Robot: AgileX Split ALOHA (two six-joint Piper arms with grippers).
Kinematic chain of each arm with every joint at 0, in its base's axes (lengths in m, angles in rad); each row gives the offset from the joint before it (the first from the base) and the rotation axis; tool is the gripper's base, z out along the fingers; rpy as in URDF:
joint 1: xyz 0 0 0.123 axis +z
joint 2: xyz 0 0 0 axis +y
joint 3: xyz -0.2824 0 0.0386 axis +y
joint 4: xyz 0.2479 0 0.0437 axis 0.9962 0 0.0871
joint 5: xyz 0 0 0 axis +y
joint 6: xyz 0.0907 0 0.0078 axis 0.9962 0 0.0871
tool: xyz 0 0 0 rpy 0 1.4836 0
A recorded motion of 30 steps. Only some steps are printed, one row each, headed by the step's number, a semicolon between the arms.
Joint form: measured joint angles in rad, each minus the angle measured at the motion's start. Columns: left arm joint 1, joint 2, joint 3, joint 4, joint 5, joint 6; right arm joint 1, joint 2, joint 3, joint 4, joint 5, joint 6.
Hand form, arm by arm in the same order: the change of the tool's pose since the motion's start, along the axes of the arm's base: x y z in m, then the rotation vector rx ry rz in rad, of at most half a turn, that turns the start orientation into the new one. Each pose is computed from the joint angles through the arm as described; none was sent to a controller.
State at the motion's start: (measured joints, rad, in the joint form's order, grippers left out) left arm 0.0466 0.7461 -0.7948 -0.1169 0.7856 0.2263; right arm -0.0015 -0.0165 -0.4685 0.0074 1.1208 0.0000
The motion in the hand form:
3: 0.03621 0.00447 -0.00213 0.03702 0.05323 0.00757; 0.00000 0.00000 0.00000 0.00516 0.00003 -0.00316
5: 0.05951 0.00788 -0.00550 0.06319 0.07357 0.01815; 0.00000 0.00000 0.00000 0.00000 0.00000 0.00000
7: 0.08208 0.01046 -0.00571 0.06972 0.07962 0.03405; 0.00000 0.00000 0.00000 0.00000 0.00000 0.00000
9: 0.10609 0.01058 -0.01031 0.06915 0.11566 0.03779; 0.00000 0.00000 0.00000 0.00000 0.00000 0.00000
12: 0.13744 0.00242 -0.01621 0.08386 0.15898 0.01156; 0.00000 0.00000 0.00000 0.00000 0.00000 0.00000
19: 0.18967 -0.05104 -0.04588 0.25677 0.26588 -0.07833; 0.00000 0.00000 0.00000 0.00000 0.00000 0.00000
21: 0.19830 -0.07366 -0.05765 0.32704 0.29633 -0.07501; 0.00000 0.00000 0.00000 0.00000 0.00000 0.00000
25: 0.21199 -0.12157 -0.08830 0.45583 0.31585 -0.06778; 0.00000 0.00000 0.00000 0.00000 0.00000 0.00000
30: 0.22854 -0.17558 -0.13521 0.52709 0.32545 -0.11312; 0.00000 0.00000 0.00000 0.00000 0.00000 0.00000
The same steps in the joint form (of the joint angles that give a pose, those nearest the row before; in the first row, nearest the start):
3: 0.0000 0.1509 -0.0582 0.0399 -0.0415 0.0001; 0.0000 0.0000 0.0000 0.0000 0.0000 0.0060
5: 0.0000 0.2428 -0.0928 0.0760 -0.0802 -0.0115; 0.0000 0.0000 0.0000 0.0000 0.0000 0.0000
7: 0.0000 0.3284 -0.1410 0.1012 -0.1128 -0.0353; 0.0000 0.0000 0.0000 0.0000 0.0000 0.0000
9: -0.0078 0.4245 -0.1949 0.1169 -0.1192 -0.0558; 0.0000 0.0000 0.0000 0.0000 0.0000 0.0000
12: -0.0487 0.5474 -0.2776 0.1495 -0.1149 -0.0829; 0.0000 0.0000 0.0000 0.0000 0.0000 0.0000
19: -0.2626 0.7880 -0.4177 0.4368 -0.0612 -0.2904; 0.0000 0.0000 0.0000 0.0000 0.0000 0.0000
21: -0.3466 0.8543 -0.4499 0.5664 -0.0154 -0.4130; 0.0000 0.0000 0.0000 0.0000 0.0000 0.0000
25: -0.4986 0.9977 -0.5021 0.7862 0.0508 -0.6357; 0.0000 0.0000 0.0000 0.0000 0.0000 0.0000
30: -0.6145 1.1911 -0.5881 0.8906 0.0569 -0.7663; 0.0000 0.0000 0.0000 0.0000 0.0000 0.0000

